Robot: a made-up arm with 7 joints.
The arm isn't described. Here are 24 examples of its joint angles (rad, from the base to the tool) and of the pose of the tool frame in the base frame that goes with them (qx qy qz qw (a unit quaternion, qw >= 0); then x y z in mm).
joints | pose
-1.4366 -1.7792 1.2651 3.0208 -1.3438 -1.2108 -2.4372 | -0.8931 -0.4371 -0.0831 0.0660 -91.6 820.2 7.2
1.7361 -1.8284 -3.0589 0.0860 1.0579 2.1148 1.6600 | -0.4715 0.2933 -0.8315 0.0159 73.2 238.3 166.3
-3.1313 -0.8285 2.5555 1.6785 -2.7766 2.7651 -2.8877 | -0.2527 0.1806 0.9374 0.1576 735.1 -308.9 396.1
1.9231 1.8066 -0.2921 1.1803 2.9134 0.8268 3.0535 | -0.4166 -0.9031 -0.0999 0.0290 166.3 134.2 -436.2
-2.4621 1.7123 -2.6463 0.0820 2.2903 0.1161 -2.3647 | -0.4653 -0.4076 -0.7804 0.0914 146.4 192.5 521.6
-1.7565 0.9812 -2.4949 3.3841 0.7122 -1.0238 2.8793 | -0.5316 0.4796 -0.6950 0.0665 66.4 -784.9 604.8
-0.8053 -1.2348 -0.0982 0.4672 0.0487 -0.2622 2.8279 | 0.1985 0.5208 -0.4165 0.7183 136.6 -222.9 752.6
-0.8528 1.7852 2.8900 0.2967 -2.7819 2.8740 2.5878 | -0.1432 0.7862 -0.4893 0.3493 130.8 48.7 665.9
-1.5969 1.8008 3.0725 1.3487 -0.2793 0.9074 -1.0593 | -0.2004 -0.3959 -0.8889 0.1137 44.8 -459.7 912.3
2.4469 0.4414 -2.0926 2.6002 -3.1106 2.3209 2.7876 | 0.8113 0.1883 -0.5324 0.1513 -173.9 301.8 1150.1
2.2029 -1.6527 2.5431 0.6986 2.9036 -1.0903 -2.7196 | -0.3030 0.4038 0.8622 0.0414 -236.6 -103.2 -32.8
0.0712 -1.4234 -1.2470 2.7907 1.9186 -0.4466 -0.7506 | 0.6861 0.3010 -0.6417 0.1640 -905.6 -274.6 394.6
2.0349 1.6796 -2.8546 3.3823 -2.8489 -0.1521 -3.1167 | -0.5079 0.5894 0.6067 0.1631 -419.0 814.3 68.6
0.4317 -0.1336 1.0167 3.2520 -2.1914 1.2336 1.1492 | -0.2705 0.5203 -0.7779 0.2256 -85.7 -211.2 1231.6
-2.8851 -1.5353 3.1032 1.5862 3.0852 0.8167 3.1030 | -0.8923 -0.1666 -0.4179 0.0385 514.1 107.6 -404.7
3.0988 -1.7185 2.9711 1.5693 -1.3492 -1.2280 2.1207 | -0.7879 0.3680 0.1170 0.4796 405.3 -11.5 -355.8
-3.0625 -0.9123 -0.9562 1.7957 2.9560 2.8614 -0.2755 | 0.8308 -0.0727 0.3005 0.4628 314.4 407.1 920.3
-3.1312 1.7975 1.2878 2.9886 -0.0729 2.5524 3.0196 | 0.6218 0.2962 0.4846 0.5392 -813.6 -133.0 53.6
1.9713 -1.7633 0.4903 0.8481 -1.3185 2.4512 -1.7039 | 0.3171 0.7682 0.2340 0.5045 -65.7 -224.3 763.0
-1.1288 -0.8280 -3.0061 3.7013 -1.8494 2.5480 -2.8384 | -0.0244 0.9510 -0.0499 0.3042 -0.4 339.1 981.3
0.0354 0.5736 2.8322 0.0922 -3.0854 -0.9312 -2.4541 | 0.4416 0.8797 -0.0662 0.1637 -198.3 25.7 208.3
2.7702 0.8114 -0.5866 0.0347 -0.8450 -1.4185 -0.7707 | 0.2525 -0.9103 -0.0738 0.3197 -58.9 118.9 13.1
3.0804 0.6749 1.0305 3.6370 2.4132 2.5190 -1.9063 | 0.4058 0.7692 0.0914 0.4851 -234.1 273.2 981.2
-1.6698 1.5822 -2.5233 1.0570 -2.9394 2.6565 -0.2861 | 0.6110 -0.5716 0.4871 0.2504 -361.2 -276.9 785.6
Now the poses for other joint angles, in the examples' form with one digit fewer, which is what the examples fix.
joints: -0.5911 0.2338 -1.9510 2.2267 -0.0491 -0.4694 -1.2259
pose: 0.212 -0.012 -0.342 0.915 -150 -342 1177
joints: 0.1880 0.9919 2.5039 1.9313 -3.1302 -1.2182 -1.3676
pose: -0.661 -0.219 0.622 0.358 157 351 941
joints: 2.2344 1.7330 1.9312 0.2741 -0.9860 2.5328 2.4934
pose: -0.164 -0.917 -0.342 0.121 -153 -257 314
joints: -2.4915 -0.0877 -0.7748 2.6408 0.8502 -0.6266 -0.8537
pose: -0.256 0.006 -0.111 0.960 -96 152 1228
